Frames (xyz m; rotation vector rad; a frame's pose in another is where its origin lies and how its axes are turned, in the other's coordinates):
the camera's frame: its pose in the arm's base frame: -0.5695 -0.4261 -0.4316 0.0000 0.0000 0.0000
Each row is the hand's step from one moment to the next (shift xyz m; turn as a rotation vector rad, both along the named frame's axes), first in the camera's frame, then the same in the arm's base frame.
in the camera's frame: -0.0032 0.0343 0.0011 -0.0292 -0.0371 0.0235
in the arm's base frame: -0.0032 0.0343 0.0011 -0.0292 -0.0371 0.0235
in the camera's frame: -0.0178 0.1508 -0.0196 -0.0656 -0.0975 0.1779
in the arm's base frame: -0.0178 0.1508 -0.0196 -0.0656 -0.0975 0.1779
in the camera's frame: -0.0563 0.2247 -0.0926 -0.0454 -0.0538 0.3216
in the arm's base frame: -0.0563 0.2247 -0.0926 -0.0454 -0.0538 0.3216
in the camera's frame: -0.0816 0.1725 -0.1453 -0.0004 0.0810 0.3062
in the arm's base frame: -0.0816 0.1725 -0.1453 -0.0004 0.0810 0.3062
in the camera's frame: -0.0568 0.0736 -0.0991 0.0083 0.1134 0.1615
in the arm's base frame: -0.0568 0.0736 -0.0991 0.0083 0.1134 0.1615
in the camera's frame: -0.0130 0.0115 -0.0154 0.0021 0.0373 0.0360
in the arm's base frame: -0.0130 0.0115 -0.0154 0.0021 0.0373 0.0360
